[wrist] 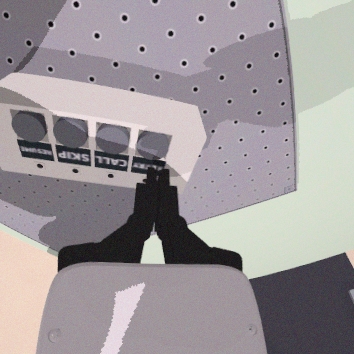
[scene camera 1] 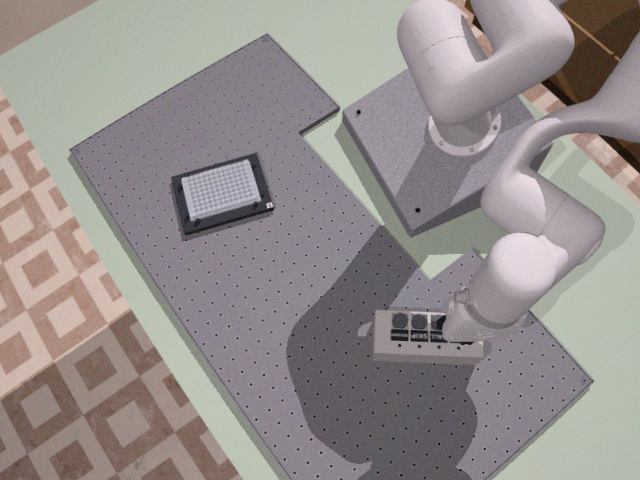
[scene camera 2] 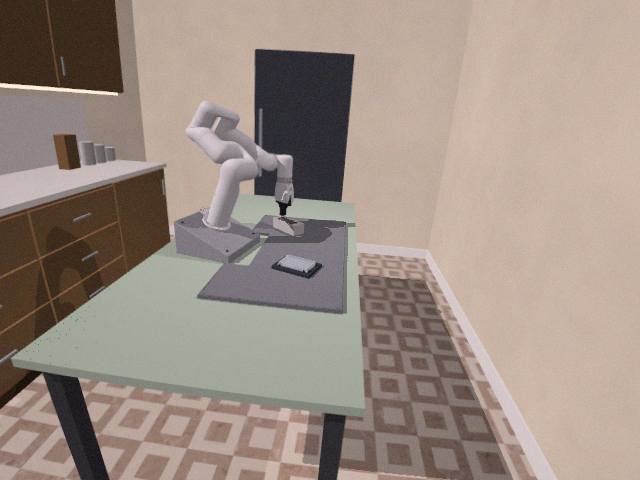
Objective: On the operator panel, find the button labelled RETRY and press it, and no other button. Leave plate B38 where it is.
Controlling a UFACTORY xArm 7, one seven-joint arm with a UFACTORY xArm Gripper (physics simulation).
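Frame: origin at the arm's base, x left, y up, z ahead, level; centimetres.
Seen in the pictures: gripper, fingertip midpoint: [wrist: 155,179] [scene camera 1: 464,335] [scene camera 2: 282,215]; arm's base at its link origin: [scene camera 1: 464,124] [scene camera 2: 216,223].
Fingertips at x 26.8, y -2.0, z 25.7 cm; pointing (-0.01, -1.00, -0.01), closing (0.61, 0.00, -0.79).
Offsets run from my fingertips to a thing's middle. "spot": to the spot under its first point. Level surfaces: height alone.
The operator panel @(dy -3.9, dx -3.8, dz +3.6 cm) [scene camera 1: 428,356] [scene camera 2: 295,228] [wrist: 100,98] is a pale sloped box. Its round grey RETRY button @(dy -1.5, dx -2.1, dz -1.0 cm) [wrist: 153,145] is the rightmost in the wrist view; the arm hides it in scene camera 1. My gripper [scene camera 2: 282,213] [wrist: 155,179] is shut and empty, pointing down low over the panel. In the wrist view its tips overlap the lower edge of the RETRY label @(spot: dy -1.4, dx -0.8, dz +0.8 cm) [wrist: 142,164], below the button's disc; whether they touch the panel I cannot tell. A pale well plate @(dy -4.8, dx -46.6, dz +13.5 cm) [scene camera 1: 221,189] [scene camera 2: 298,264], its name unreadable, sits in a black holder @(spot: dy -5.5, dx -48.8, dz +21.1 cm) [scene camera 1: 179,206] [scene camera 2: 310,274].
The CALL button @(dy -1.5, dx -4.1, dz +1.3 cm) [wrist: 113,137] is beside RETRY, then the SKIP button @(dy -1.5, dx -6.1, dz +3.5 cm) [wrist: 70,131] and the RESUME button @(dy -1.5, dx -8.1, dz +5.7 cm) [wrist: 29,125]. Panel and plate holder stand on a grey perforated board @(dy -6.7 cm) [scene camera 1: 248,289] [scene camera 2: 268,299]. The arm's grey base block [scene camera 1: 377,144] [scene camera 2: 206,245] stands beside it.
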